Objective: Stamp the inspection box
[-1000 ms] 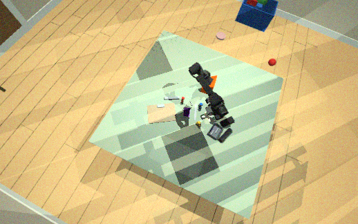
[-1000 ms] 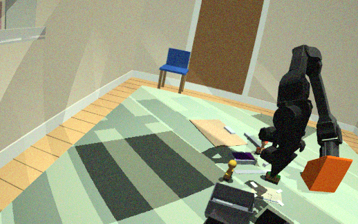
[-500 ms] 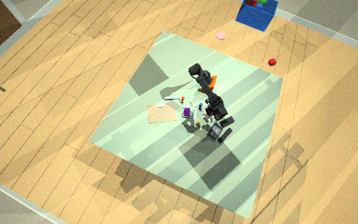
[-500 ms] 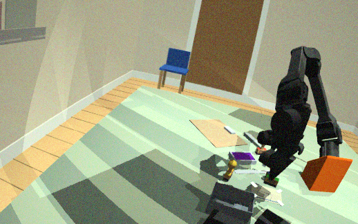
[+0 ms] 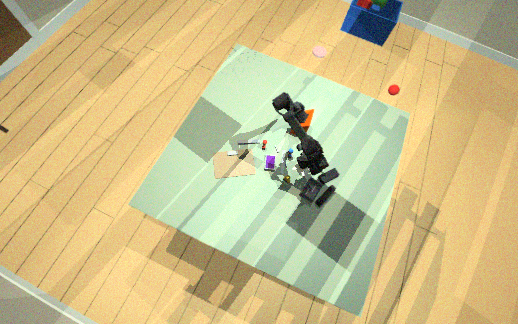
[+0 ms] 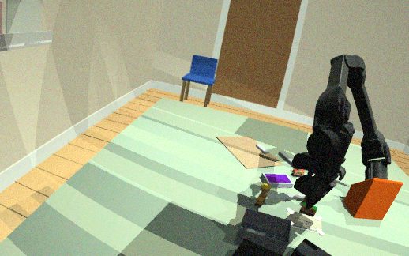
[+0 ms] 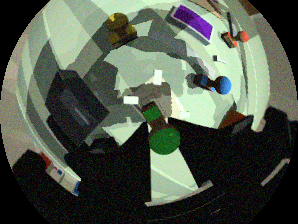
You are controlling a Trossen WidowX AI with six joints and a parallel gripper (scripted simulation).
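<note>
Right now my gripper tip is 60 mm above the white card, 10 mm to the left of it and 10 mm past it. Also, from my gripper tip: blue-knobbed stamp (110 mm to the right, 40 mm below, 30 mm behind); yellow-knobbed stamp (120 mm ahead, 50 mm to the right, 40 mm below); green-knobbed stamp (right at my gripper tip).
</note>
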